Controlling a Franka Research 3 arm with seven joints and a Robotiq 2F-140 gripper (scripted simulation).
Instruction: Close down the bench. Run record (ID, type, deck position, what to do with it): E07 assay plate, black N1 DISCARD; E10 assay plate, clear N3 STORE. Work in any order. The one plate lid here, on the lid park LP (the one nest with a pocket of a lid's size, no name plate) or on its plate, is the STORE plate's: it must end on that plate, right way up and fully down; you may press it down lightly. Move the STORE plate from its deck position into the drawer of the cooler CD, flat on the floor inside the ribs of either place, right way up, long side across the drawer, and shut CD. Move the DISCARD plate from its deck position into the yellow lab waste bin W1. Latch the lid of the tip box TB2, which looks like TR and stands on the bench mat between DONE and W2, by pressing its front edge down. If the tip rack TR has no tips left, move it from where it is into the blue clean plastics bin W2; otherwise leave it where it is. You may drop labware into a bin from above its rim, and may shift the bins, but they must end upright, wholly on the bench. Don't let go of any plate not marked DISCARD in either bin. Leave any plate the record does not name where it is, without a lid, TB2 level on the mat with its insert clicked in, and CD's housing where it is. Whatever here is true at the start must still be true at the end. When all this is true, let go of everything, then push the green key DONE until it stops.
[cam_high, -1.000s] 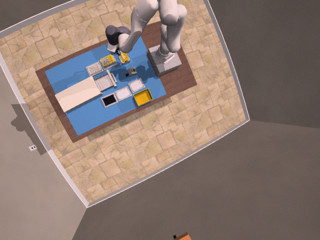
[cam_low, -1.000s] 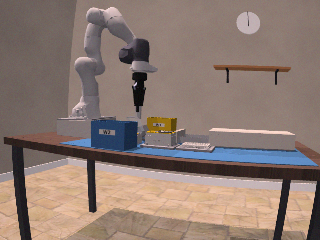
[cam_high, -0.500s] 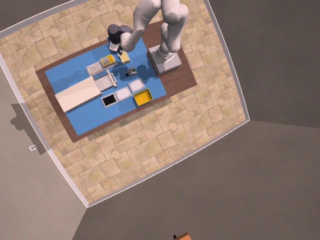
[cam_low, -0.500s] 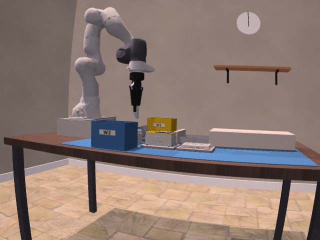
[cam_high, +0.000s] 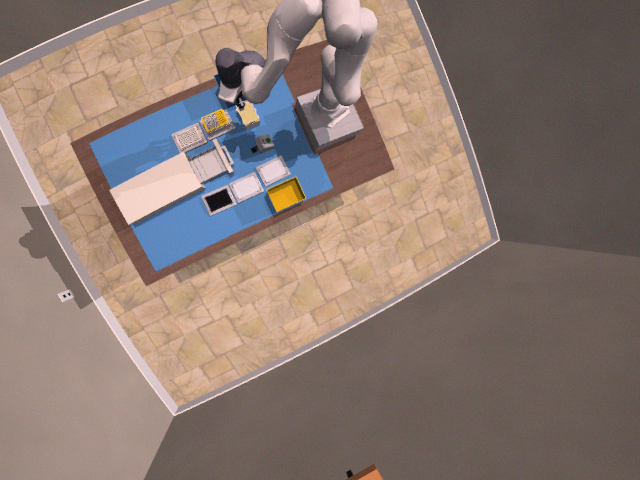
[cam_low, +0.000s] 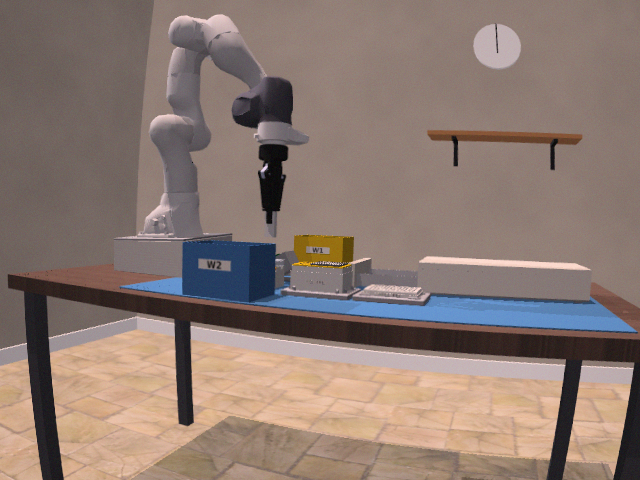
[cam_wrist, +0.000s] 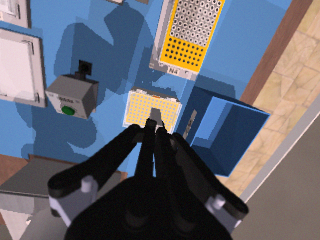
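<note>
My hand is 11 cm above the yellow insert and 3 cm past it. From my hand the other things lie so: blue bin W2: 15 cm to the right, 12 cm below, 4 cm behind; then tip rack TR: 14 cm ahead, 11 cm below, 4 cm to the right; then box: 12 cm below, 3 cm behind.
</note>
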